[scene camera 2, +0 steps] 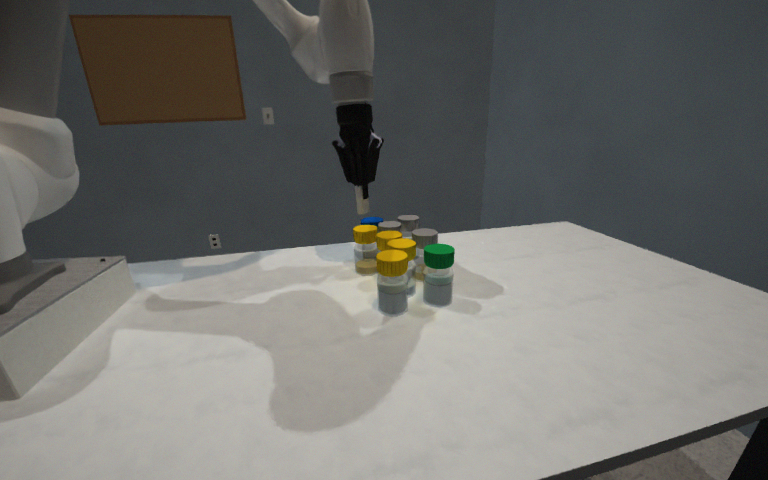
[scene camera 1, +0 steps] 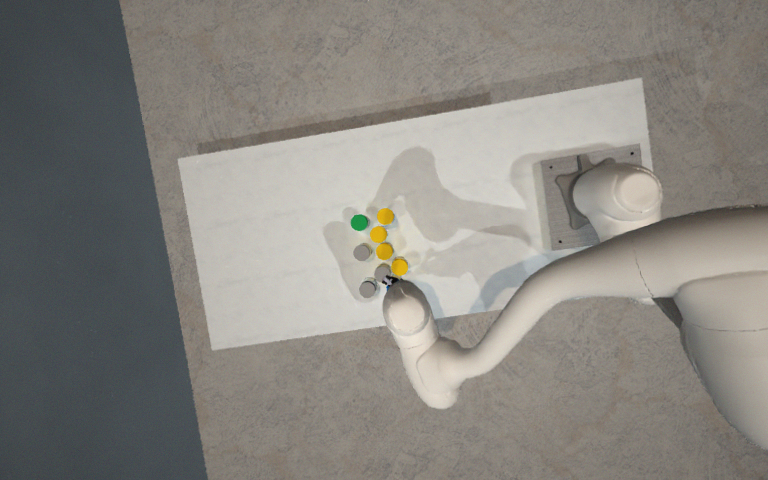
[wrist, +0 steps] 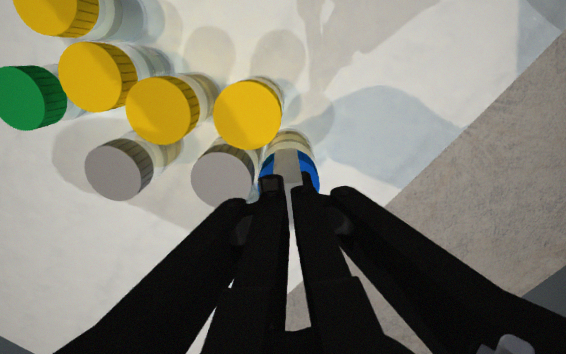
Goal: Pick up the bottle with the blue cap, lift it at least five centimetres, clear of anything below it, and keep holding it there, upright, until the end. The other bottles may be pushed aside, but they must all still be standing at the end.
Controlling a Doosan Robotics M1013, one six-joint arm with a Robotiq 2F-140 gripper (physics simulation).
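Frame: origin at the arm's base, x ahead, y left, z up, level; millimetres.
Seen in the pictures: gripper, fingertip midpoint: (scene camera 2: 363, 212) (wrist: 287, 166).
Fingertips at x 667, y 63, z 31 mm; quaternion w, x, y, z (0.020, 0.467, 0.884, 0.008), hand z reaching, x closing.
Observation:
Offsets run from my fingertips to a thing's top centre. "pt": to the spot under its first point.
The blue-capped bottle @[pt dz -24, dx +21, dy +0 mm] (scene camera 2: 372, 221) (wrist: 311, 172) stands upright on the table at the back of the group in scene camera 2. In the wrist view the fingertips cover the middle of its cap. In scene camera 1 a sliver of blue shows beside the arm's wrist. My gripper (scene camera 2: 362, 207) (wrist: 287, 166) is shut and empty, its pads together. In scene camera 2 the fingertips are a little above the blue cap and slightly to its left.
A grey-capped bottle @[dz -24, dx +48, dy -40 mm] (scene camera 1: 382, 273) (wrist: 222, 177) and a yellow-capped bottle @[dz -24, dx -13, dy -44 mm] (scene camera 1: 399, 267) (wrist: 247, 115) stand close beside the blue-capped one. Several more yellow- and grey-capped bottles and a green-capped bottle @[dz -24, dx +64, dy -228 mm] (scene camera 1: 359, 222) (scene camera 2: 438, 274) stand beyond. The table edge runs near the blue-capped bottle.

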